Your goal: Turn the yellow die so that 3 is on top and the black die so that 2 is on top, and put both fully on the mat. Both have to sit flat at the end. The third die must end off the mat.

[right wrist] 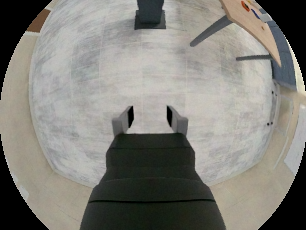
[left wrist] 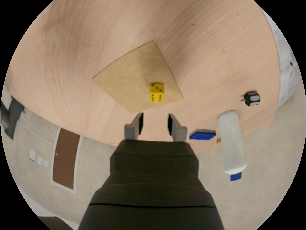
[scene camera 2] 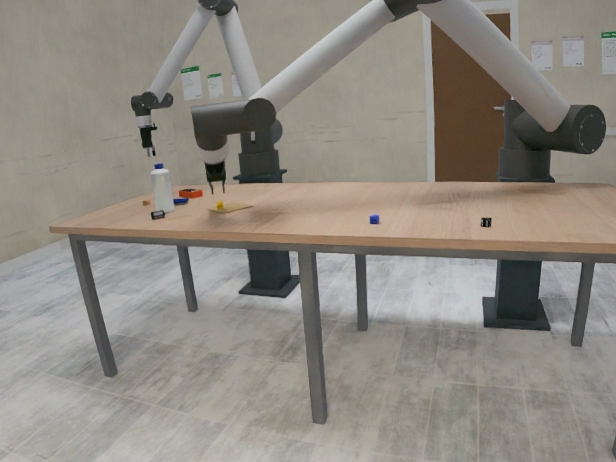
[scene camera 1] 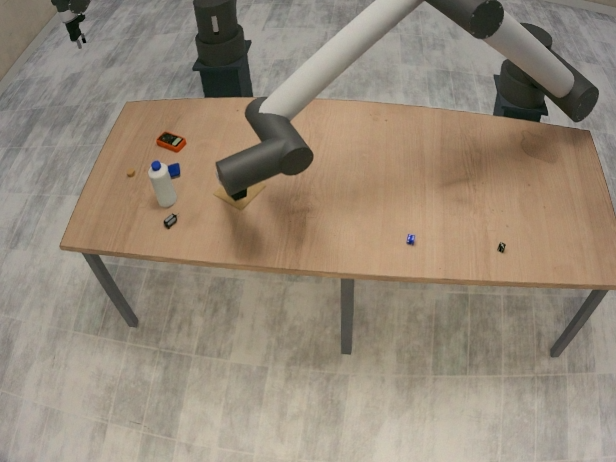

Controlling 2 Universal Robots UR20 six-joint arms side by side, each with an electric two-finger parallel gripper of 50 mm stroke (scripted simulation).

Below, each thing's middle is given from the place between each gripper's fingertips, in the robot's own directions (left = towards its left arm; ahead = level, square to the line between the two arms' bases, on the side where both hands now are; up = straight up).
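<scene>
The white bottle (scene camera 1: 159,175) is 60 mm ahead of my left hand, and it is 240 mm to the right of that hand and 10 mm above it.
Counted from my right hand, the white bottle is 950 mm to the left, 870 mm ahead and 70 mm below.
</scene>
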